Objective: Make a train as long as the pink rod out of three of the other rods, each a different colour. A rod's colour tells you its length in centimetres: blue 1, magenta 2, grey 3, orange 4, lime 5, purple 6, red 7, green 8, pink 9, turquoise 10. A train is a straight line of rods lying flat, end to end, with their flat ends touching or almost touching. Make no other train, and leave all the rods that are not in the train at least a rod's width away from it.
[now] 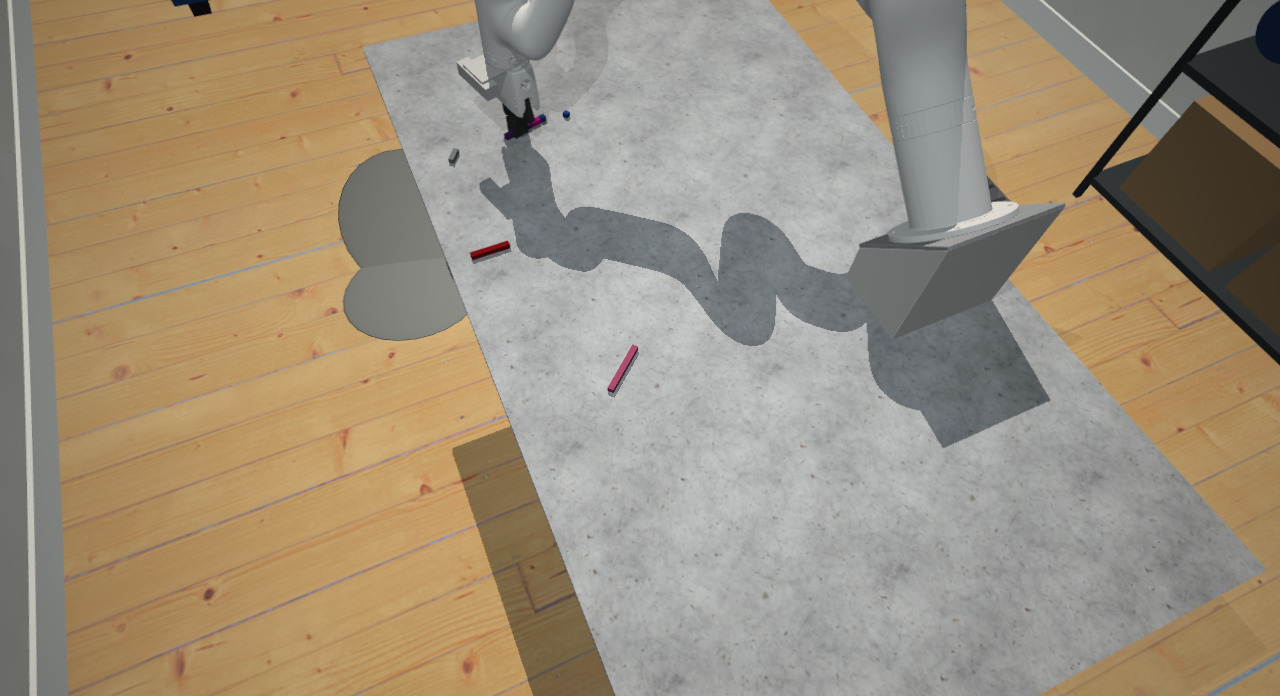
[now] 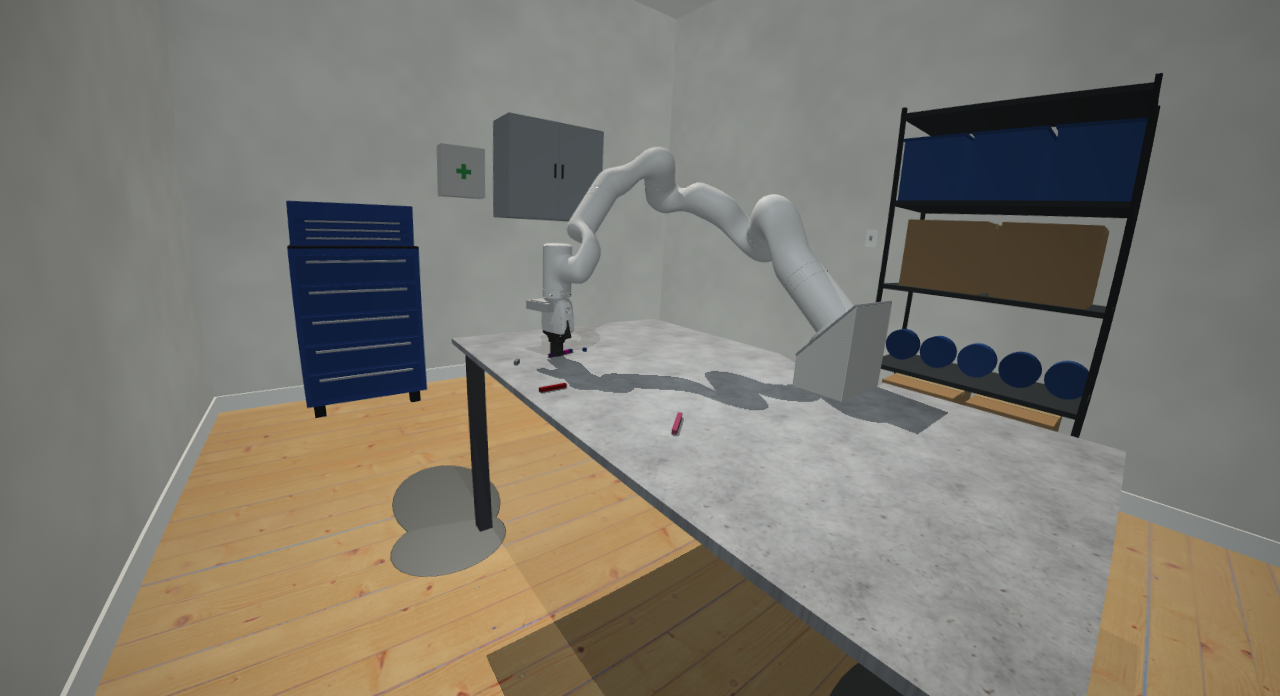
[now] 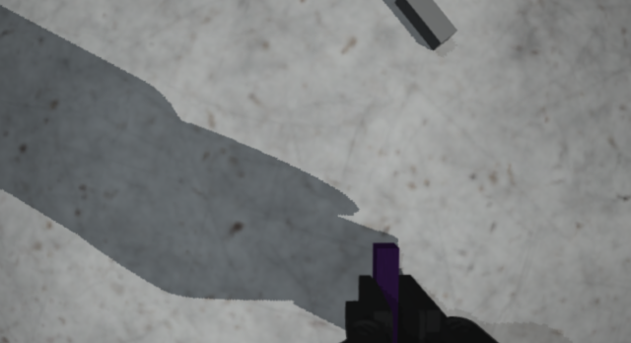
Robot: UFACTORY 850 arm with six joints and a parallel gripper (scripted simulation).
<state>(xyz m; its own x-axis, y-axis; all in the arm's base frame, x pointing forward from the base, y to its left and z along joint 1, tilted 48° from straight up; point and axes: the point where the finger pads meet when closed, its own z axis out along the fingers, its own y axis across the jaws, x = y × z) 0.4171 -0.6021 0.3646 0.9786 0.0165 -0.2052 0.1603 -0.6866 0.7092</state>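
Right now the purple rod is 2 cm below my hand. The rest, counted from my hand: magenta rod (4 cm behind, 2 cm below, 1 cm to the right); grey rod (14 cm ahead, 2 cm below); red rod (25 cm to the left, 18 cm ahead, 2 cm below).
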